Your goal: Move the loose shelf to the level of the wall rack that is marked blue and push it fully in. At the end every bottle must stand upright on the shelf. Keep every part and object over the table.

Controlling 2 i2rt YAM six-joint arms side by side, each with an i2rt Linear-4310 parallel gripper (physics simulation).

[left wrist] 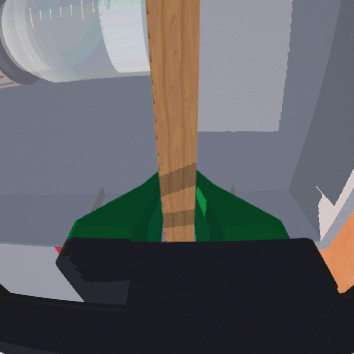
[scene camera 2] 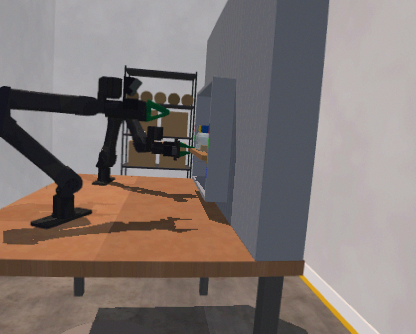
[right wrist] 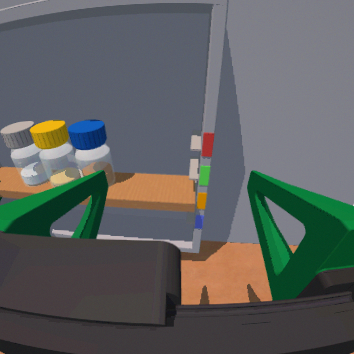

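Observation:
The wooden loose shelf [scene camera 2: 201,154] [left wrist: 175,90] [right wrist: 160,191] lies across the wall rack [scene camera 2: 219,140] [right wrist: 216,65]. In the right wrist view its end is beside the orange mark [right wrist: 201,200], below the green mark [right wrist: 204,175] and above the blue mark [right wrist: 199,222]. Bottles with a grey cap [right wrist: 19,134], a yellow cap [right wrist: 50,134] and a blue cap [right wrist: 88,134] stand upright on it. A clear bottle [left wrist: 75,42] shows in the left wrist view. My left gripper [scene camera 2: 190,149] [left wrist: 177,177] is shut on the shelf's front edge. My right gripper [scene camera 2: 162,110] [right wrist: 177,178] is open and empty, away from the rack.
A red mark [right wrist: 208,144] is highest on the rack's side. The grey wall block [scene camera 2: 295,140] stands behind the rack on the wooden table [scene camera 2: 150,245]. A metal storage unit [scene camera 2: 160,73] with boxes stands in the background. The rack's bottom rail [right wrist: 170,243] is low above the table.

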